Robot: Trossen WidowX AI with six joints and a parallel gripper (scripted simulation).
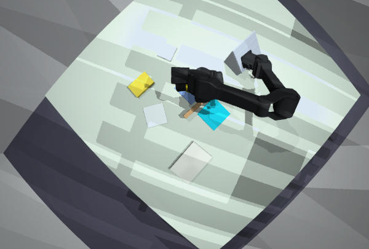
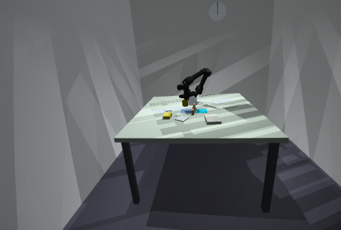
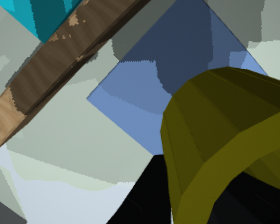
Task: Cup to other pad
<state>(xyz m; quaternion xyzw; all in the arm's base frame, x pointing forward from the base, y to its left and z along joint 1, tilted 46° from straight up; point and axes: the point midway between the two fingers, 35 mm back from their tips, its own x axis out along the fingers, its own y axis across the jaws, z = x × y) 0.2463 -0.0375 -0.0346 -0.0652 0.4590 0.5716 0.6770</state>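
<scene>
Now: gripper tip 20 mm short of the cyan pad, 160 mm to the right of it and 100 mm above it. The rest, counted from my gripper tip: yellow cup (20 mm ahead, 20 mm to the right); wooden bar (20 mm ahead, 70 mm to the left, 80 mm below).
</scene>
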